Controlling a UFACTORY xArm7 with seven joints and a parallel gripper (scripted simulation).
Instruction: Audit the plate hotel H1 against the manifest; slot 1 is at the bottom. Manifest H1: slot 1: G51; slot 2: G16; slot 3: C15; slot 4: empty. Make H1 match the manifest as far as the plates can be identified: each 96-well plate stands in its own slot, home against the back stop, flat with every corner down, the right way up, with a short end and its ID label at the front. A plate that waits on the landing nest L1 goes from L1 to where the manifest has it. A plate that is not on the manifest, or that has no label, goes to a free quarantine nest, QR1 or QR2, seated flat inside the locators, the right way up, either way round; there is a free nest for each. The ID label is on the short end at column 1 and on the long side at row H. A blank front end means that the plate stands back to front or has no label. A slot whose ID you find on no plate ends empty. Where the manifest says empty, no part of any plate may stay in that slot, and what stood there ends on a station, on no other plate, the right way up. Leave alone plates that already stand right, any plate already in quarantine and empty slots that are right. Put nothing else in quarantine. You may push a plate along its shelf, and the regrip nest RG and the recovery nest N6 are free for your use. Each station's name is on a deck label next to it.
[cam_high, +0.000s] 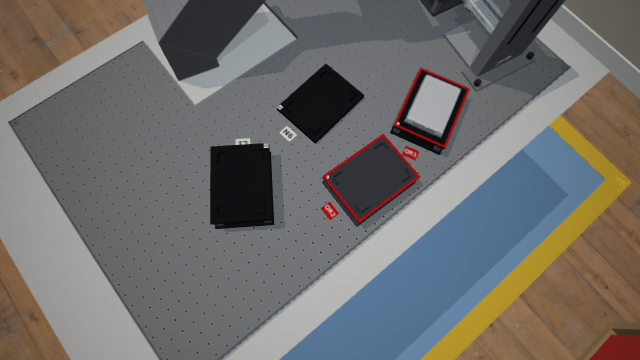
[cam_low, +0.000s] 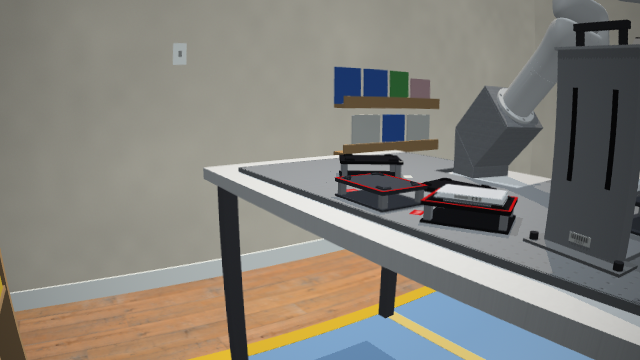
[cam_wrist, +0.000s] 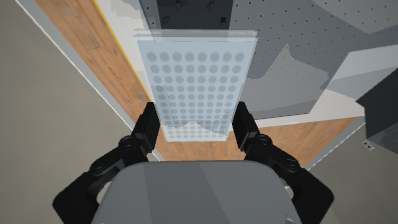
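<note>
My hand is 1 cm short of the regrip nest RG and 18 cm above it. Round my hand: RG deck label: 9 cm behind, 2 cm to the left, 23 cm below; H1 deck label: 16 cm ahead, 7 cm to the left, 23 cm below; plate hotel H1: 27 cm ahead, 6 cm to the right, 8 cm below.
</note>
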